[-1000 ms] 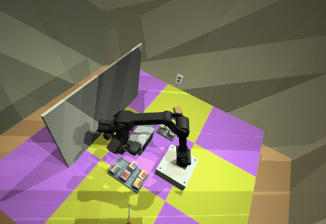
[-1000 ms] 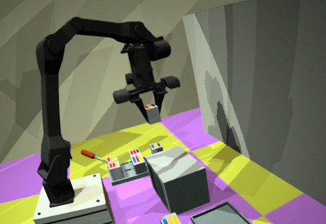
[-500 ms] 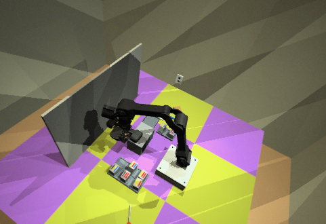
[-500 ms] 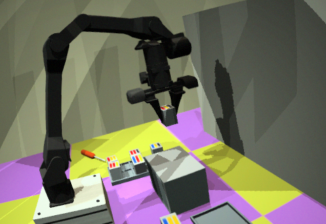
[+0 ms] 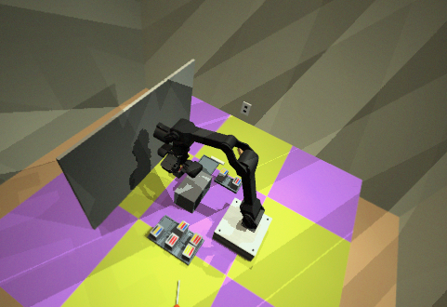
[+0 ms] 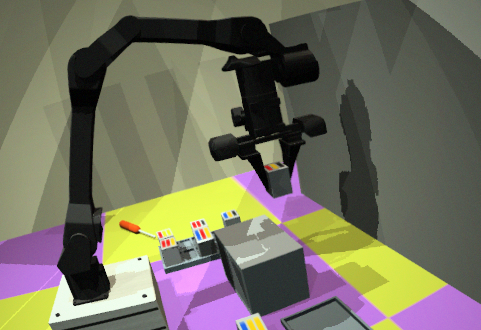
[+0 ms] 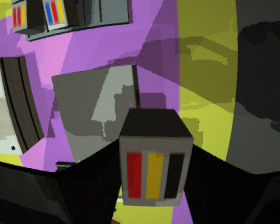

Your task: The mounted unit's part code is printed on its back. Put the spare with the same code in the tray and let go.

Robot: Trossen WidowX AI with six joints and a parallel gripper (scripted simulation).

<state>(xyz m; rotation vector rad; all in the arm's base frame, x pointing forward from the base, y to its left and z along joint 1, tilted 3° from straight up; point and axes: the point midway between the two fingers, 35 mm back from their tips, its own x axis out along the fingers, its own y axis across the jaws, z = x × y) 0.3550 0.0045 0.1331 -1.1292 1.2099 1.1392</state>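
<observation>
The flat grey tray lies 3 cm behind my gripper tip, 20 cm to the right of it and 16 cm below it. From my gripper tip the other things lie so: mounted unit (6 cm behind, 2 cm to the right, 12 cm below); tall grey panel (19 cm ahead, 2 cm to the right, 6 cm above); grey spare (2 cm above).
</observation>
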